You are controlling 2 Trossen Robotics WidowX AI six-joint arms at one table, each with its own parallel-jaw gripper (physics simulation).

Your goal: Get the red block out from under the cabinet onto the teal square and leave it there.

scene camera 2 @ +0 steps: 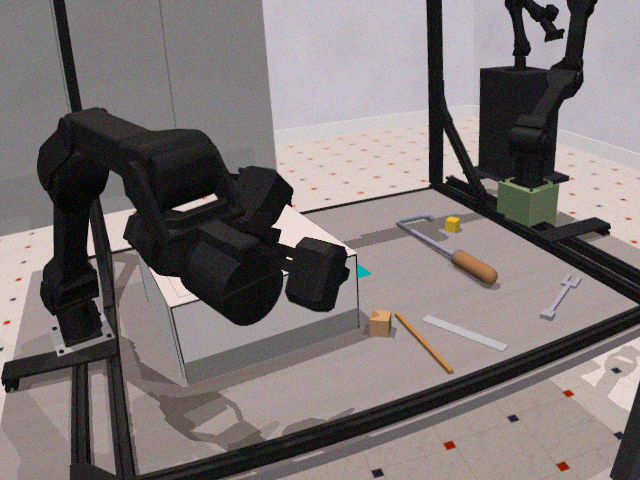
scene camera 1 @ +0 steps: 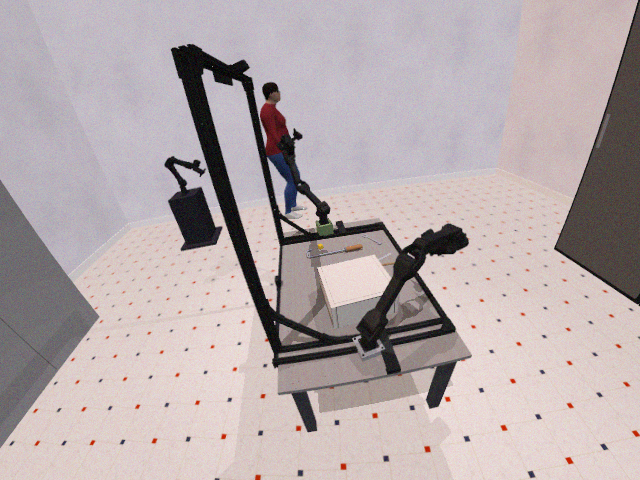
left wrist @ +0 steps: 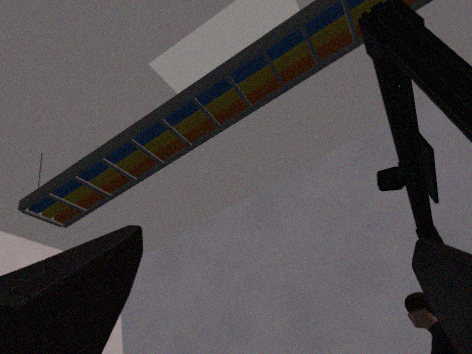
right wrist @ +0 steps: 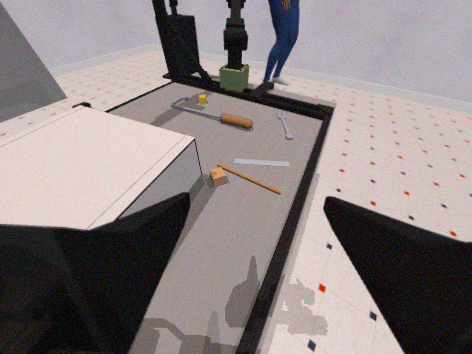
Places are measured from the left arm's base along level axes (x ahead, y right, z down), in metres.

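Where they show: left gripper, between the fingertips: (scene camera 1: 288,131) (left wrist: 277,245); right gripper, between the fingertips: (right wrist: 256,200); left arm's base, origin of its link: (scene camera 2: 528,182) (scene camera 1: 323,222) (right wrist: 234,66); right arm's base, origin of its link: (scene camera 2: 81,332) (scene camera 1: 368,343).
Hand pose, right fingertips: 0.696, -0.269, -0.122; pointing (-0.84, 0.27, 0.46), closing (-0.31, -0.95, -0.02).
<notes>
Things, the pixels of their centre, and the offset from my right fingertips, as dx, dy, dz. "pt": a spot on its surface instead.
- white cabinet, middle of its body: (scene camera 2: 238,278) (right wrist: 85,191) (scene camera 1: 355,289) -0.011, +0.304, +0.153
- teal square, a spot on its surface: (scene camera 2: 363,271) pt -0.263, +0.304, +0.220
- wooden cube, middle of its body: (scene camera 2: 380,323) (right wrist: 217,177) -0.169, +0.117, +0.206
- wooden stick, middle of its body: (scene camera 2: 421,340) (right wrist: 247,178) -0.201, +0.053, +0.217
- grey ruler, middle of its body: (scene camera 2: 463,332) (right wrist: 261,162) -0.271, +0.033, +0.220
- wooden-handled saw, a spot on its surface: (scene camera 2: 475,267) (right wrist: 239,121) pt -0.404, +0.144, +0.191
- yellow cube, middle of its body: (scene camera 2: 452,224) (right wrist: 202,99) -0.534, +0.347, +0.208
- wrench, middle of its body: (scene camera 2: 561,295) (right wrist: 284,124) -0.485, +0.004, +0.217
The white cabinet (scene camera 1: 353,281) (scene camera 2: 270,329) (right wrist: 112,158) stands in the middle of the table. The red block is hidden; I see it in no view. A small corner of the teal square (scene camera 2: 363,271) shows behind the cabinet's far corner in scene camera 2. My right gripper (scene camera 1: 456,238) (scene camera 2: 290,238) (right wrist: 256,200) is open and empty. It hangs above the table's edge beside the cabinet, higher than the cabinet's top. My left gripper (scene camera 1: 294,135) is open and empty, raised high at the far end and pointing upward. One of its fingers (left wrist: 94,281) shows in the left wrist view.
Beyond the cabinet lie a wooden cube (scene camera 2: 380,323) (right wrist: 218,176), a wooden stick (scene camera 2: 424,342) (right wrist: 250,179), a grey ruler (scene camera 2: 464,332) (right wrist: 261,162), a wooden-handled saw (scene camera 2: 475,267) (right wrist: 236,120), a yellow cube (scene camera 2: 452,224) (right wrist: 202,99) and a wrench (right wrist: 284,126). A person (scene camera 1: 275,129) stands behind the table.
</notes>
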